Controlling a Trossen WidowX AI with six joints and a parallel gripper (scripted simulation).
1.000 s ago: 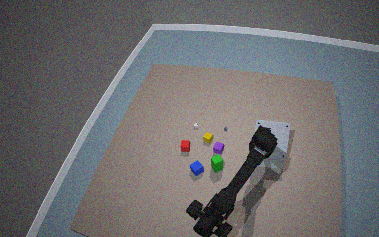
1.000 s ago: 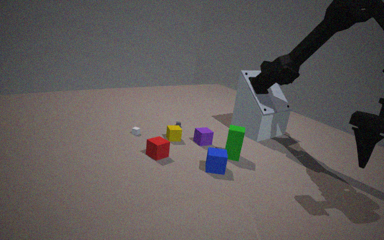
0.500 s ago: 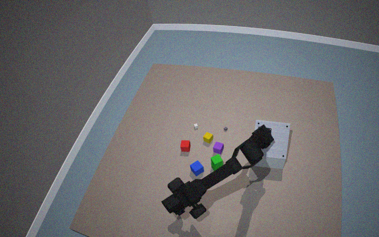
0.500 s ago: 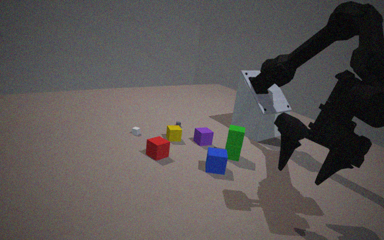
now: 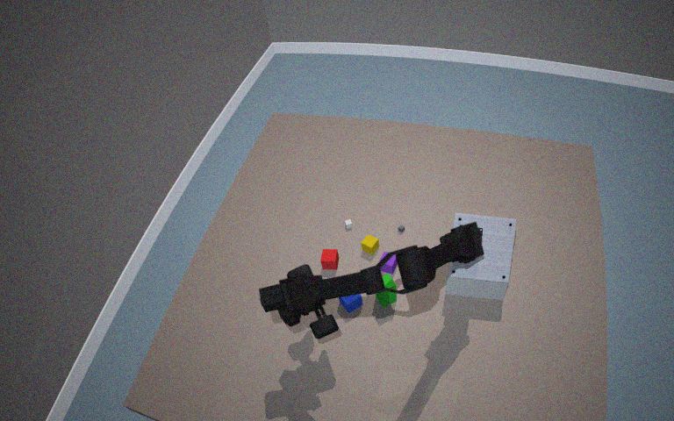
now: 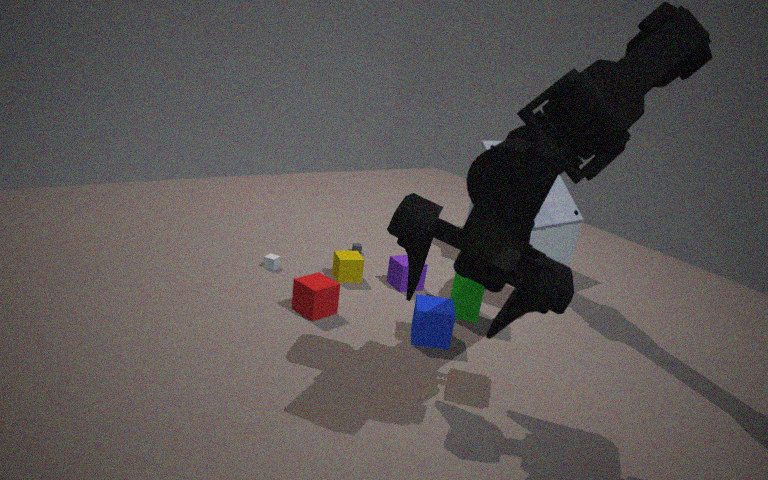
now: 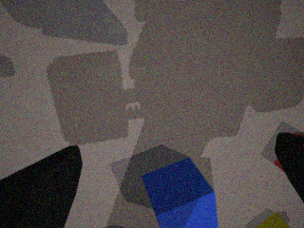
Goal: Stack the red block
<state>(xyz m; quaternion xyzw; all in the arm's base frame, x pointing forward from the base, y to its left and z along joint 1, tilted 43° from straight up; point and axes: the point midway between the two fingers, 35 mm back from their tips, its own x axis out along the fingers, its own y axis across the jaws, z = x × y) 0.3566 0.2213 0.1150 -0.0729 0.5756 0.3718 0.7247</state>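
My gripper tip is now 3 cm short of the red block, 20 cm to the left of it and 6 cm above it. From my gripper tip the other things lie so: blue cube (6 cm behind, 8 cm to the right, 6 cm below); then purple cube (14 cm behind, 22 cm to the right, 6 cm below); then yellow block (7 cm behind, 28 cm to the right, 6 cm below).
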